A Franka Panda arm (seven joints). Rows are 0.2 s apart.
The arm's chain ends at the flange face. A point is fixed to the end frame.
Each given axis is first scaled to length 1.
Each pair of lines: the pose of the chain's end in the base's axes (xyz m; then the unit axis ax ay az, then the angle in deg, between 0 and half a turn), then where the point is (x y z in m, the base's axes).
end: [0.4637, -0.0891, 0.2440, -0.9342, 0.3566, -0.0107, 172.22]
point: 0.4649 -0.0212 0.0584
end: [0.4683, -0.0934, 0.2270, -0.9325, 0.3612, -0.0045, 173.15]
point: 0.4668 -0.0274 0.0407
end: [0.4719, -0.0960, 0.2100, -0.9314, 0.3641, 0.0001, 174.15]
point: 0.4679 -0.0324 0.0229
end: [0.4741, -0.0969, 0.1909, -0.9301, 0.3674, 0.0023, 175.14]
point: 0.4685 -0.0360 0.0030
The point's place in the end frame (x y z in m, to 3 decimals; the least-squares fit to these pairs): -0.039 -0.026 0.192
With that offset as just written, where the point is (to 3 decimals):
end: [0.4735, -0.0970, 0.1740, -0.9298, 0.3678, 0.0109, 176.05]
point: 0.464 -0.038 -0.014
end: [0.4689, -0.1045, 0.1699, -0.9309, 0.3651, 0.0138, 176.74]
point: 0.457 -0.047 -0.019
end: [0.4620, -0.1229, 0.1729, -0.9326, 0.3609, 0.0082, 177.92]
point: 0.450 -0.070 -0.017
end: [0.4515, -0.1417, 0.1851, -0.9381, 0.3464, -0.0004, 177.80]
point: 0.441 -0.090 -0.005
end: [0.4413, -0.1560, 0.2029, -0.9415, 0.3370, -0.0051, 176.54]
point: 0.433 -0.101 0.013
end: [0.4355, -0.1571, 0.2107, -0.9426, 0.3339, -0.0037, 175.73]
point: 0.428 -0.099 0.022
